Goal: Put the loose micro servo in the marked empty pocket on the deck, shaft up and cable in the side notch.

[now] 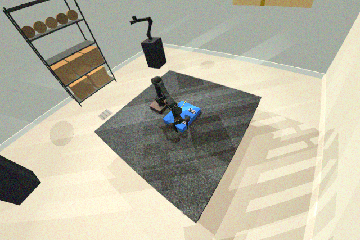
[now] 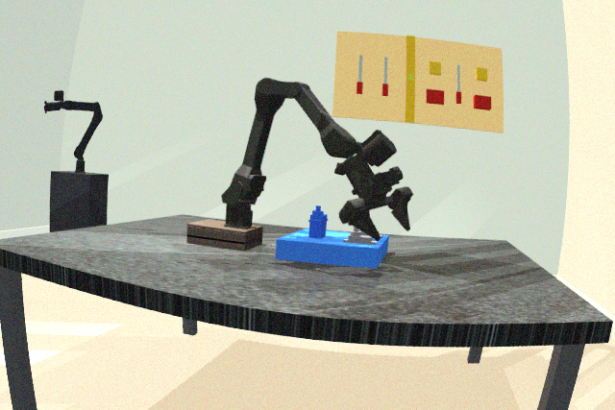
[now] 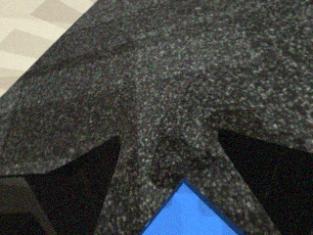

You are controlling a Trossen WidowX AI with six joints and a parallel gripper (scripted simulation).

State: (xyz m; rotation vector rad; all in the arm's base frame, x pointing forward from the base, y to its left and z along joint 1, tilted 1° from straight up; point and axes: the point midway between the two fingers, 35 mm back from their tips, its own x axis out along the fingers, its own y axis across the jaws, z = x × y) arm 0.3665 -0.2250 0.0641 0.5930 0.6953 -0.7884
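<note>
Now: the deck 160 mm behind my gripper tip, 210 mm to the left of it and 60 mm below it.
</note>
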